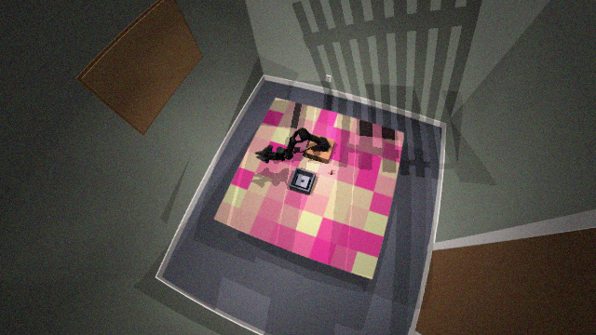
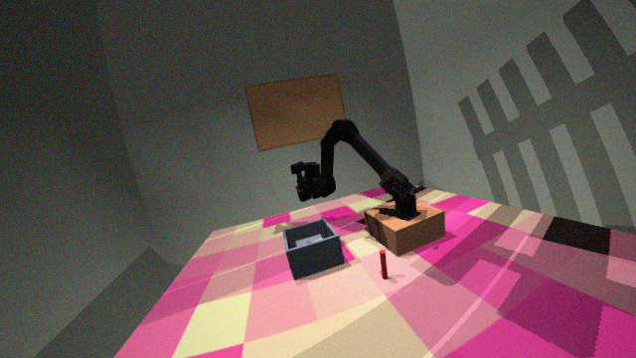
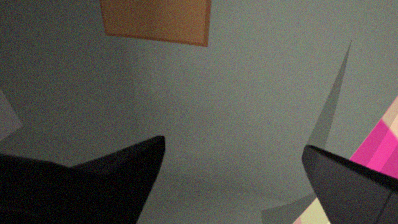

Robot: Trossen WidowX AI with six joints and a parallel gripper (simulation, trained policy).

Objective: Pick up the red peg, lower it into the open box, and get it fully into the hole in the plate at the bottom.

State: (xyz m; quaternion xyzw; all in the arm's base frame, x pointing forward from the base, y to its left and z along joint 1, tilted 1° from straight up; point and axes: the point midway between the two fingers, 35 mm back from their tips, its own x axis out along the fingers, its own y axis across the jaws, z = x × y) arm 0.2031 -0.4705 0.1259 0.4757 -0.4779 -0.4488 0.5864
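The red peg is 2 cm behind my gripper tip, 59 cm to the left of it and 18 cm below it. From my gripper tip the other things lie so: grey box 9 cm ahead, 37 cm to the left, 20 cm below; pale plate 9 cm ahead, 37 cm to the left, 18 cm below.
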